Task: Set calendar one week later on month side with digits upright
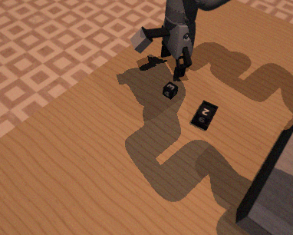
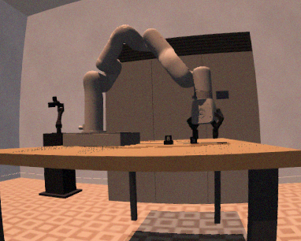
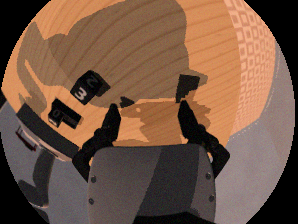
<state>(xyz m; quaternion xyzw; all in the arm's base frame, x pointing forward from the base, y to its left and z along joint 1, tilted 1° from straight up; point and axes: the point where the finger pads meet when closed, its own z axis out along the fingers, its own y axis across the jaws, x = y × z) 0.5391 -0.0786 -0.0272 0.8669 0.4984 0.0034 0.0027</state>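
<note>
Right now my hand is 8 cm to the right of the black cube, 5 cm past it and 1 cm above it. From my hand the other things lie so: black digit cube: 17 cm behind, 10 cm to the left.
</note>
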